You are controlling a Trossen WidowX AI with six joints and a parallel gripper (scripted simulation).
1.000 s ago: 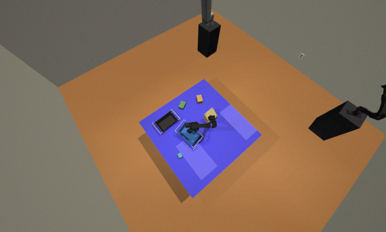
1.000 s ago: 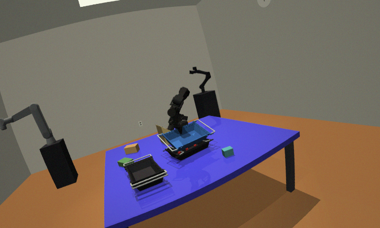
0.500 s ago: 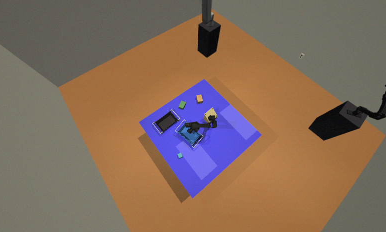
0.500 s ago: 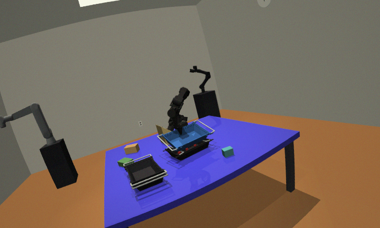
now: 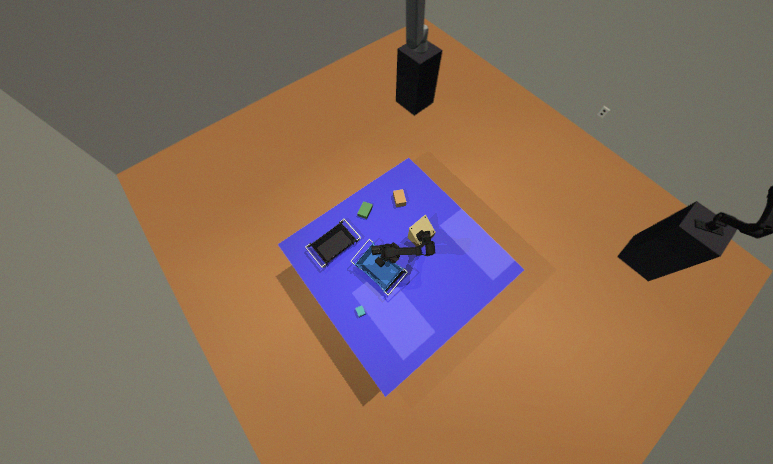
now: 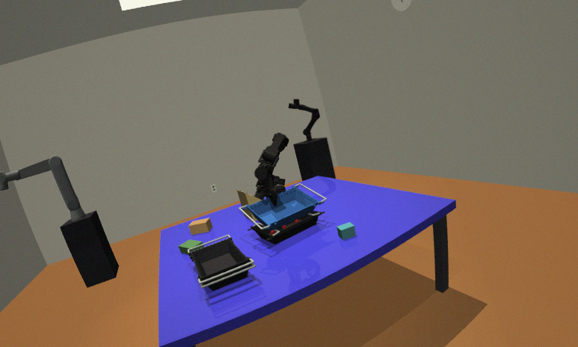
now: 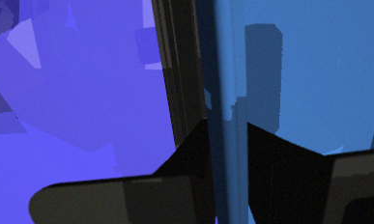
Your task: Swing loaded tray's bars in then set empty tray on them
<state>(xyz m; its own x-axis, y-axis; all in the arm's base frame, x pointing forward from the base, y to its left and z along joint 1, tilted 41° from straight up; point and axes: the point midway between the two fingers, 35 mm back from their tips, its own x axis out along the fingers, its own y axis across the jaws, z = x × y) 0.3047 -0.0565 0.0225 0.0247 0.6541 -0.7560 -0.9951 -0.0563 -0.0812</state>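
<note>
Now: the blue tray 8 cm ahead of my gripper tip, 1 cm to the left of it and 1 cm above it. Round my gripper tip: teal block (36 cm ahead, 13 cm to the left, 10 cm below); orange block (44 cm behind, 34 cm to the right, 9 cm below); green block (44 cm to the right, 17 cm behind, 10 cm below).
</note>
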